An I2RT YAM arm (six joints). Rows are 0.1 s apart.
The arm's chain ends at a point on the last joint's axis. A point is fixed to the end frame.
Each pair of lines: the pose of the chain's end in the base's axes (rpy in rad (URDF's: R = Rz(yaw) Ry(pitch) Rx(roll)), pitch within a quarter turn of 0, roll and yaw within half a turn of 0; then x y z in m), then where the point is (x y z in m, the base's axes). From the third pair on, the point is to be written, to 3 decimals.
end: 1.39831, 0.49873, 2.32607, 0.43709, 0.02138, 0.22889
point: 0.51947 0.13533 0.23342
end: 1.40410, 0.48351, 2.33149, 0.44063, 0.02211, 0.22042
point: 0.52277 0.13625 0.22464
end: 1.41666, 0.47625, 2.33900, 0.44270, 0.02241, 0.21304
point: 0.525 0.137 0.216
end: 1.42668, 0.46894, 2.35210, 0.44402, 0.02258, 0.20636
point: 0.525 0.138 0.208
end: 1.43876, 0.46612, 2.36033, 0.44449, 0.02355, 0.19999
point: 0.525 0.139 0.200
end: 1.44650, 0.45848, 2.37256, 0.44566, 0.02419, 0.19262
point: 0.525 0.140 0.192
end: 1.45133, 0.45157, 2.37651, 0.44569, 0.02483, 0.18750
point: 0.525 0.141 0.187
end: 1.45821, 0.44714, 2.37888, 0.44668, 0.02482, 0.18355
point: 0.526 0.141 0.182
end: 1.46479, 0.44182, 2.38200, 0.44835, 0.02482, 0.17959
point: 0.528 0.141 0.177
